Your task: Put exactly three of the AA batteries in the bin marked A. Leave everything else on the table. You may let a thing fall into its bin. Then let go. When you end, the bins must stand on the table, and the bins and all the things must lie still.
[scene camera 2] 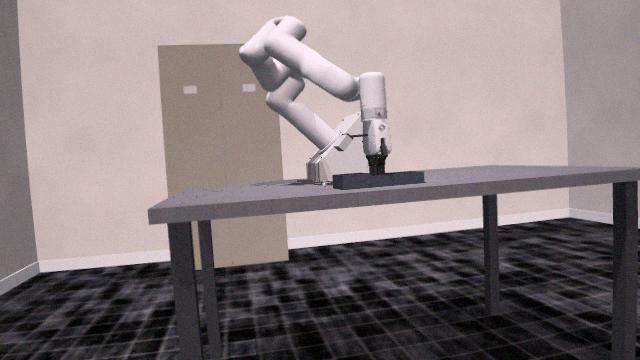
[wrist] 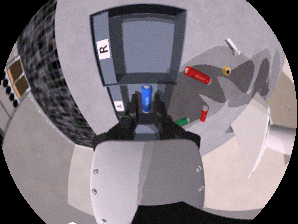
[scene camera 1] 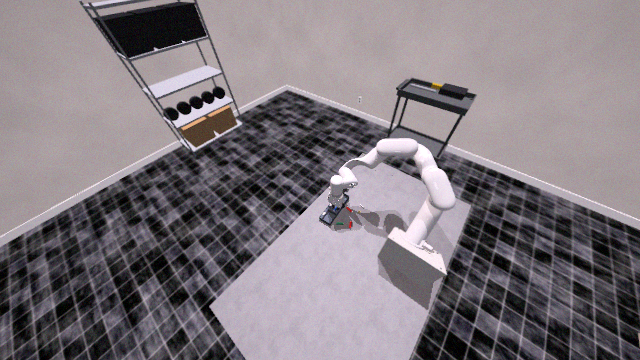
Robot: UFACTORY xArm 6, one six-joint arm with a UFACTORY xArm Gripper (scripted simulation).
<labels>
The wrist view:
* my gripper: 145, 100
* dark two-compartment bin: 147, 49
</labels>
